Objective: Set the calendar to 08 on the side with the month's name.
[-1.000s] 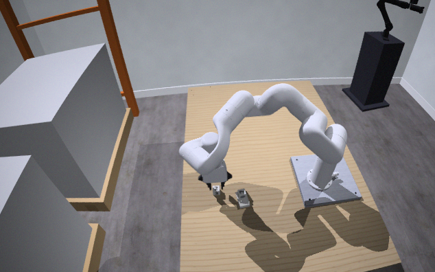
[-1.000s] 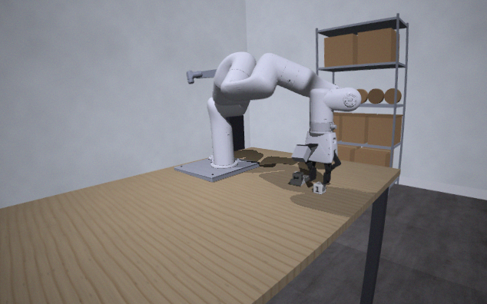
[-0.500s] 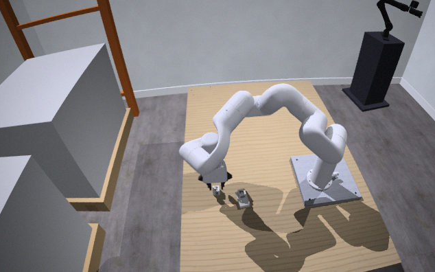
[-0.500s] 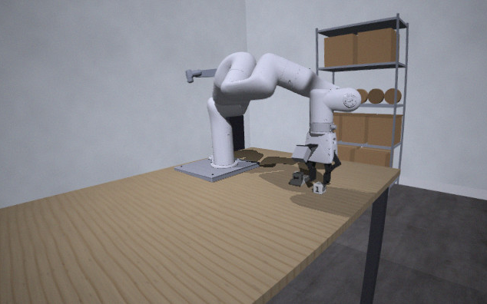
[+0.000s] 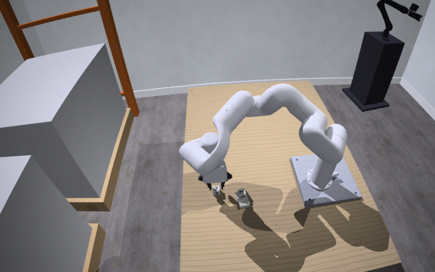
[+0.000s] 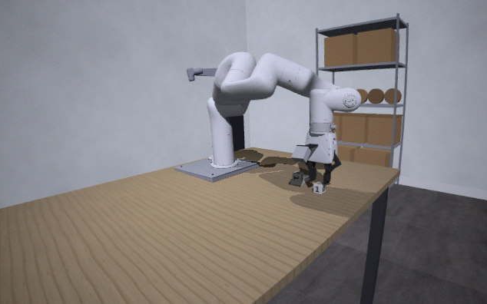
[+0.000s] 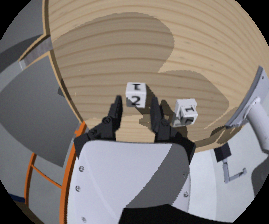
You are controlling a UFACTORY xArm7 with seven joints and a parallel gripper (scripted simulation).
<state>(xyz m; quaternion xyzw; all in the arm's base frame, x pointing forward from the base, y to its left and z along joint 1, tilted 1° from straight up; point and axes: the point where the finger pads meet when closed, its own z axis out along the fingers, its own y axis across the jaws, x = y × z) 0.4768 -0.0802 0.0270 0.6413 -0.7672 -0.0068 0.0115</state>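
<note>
My hand is 40 mm above the white digit cube. Round my hand: white tray: 100 mm behind, 70 mm to the left, 50 mm below.
</note>
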